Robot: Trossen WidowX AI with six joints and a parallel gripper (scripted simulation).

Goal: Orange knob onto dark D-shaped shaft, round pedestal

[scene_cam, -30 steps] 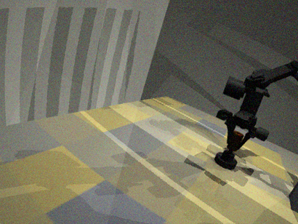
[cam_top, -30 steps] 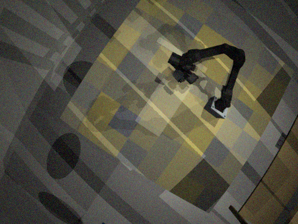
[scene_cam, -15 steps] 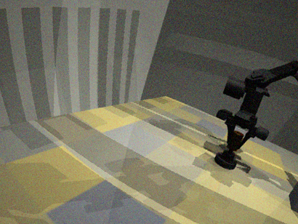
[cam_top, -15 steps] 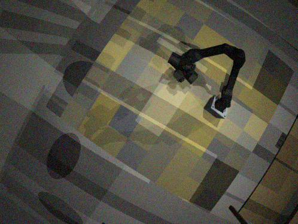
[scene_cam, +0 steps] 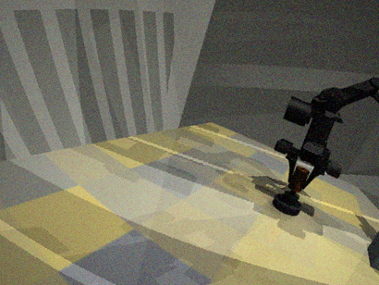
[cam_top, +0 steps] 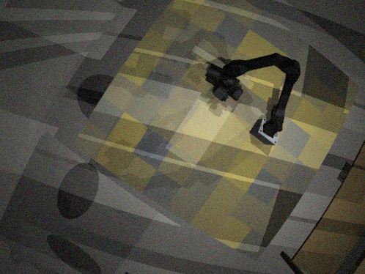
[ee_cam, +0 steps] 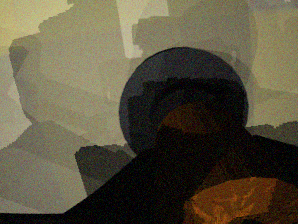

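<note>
Right now my gripper tip is 20 mm below the orange knob. The rest, counted from my gripper tip: round dark pedestal 40 mm below.
</note>
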